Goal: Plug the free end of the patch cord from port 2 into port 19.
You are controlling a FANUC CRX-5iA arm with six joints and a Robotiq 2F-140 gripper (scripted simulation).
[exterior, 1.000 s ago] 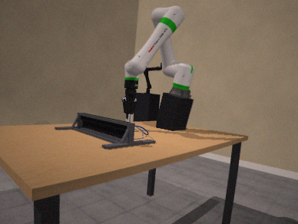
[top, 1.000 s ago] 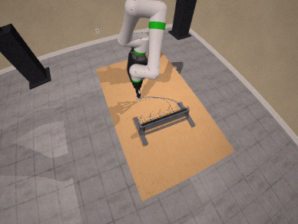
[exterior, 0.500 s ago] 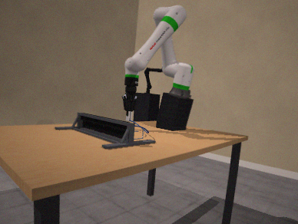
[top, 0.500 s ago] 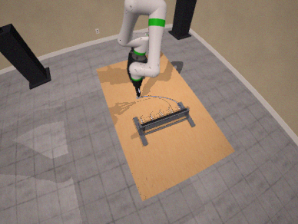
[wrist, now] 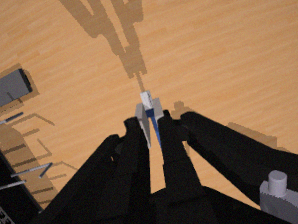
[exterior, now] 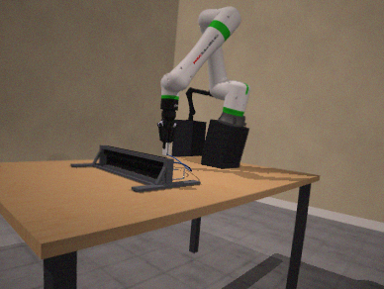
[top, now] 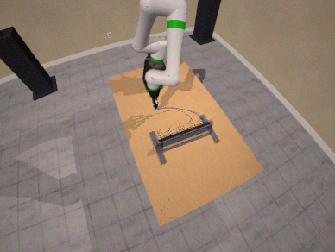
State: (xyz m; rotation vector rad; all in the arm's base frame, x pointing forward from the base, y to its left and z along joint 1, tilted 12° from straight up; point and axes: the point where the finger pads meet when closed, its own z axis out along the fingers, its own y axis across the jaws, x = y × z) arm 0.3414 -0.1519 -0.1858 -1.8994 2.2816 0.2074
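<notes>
Now: the plug 3 cm below my hand and 1 cm to the right of it.
</notes>
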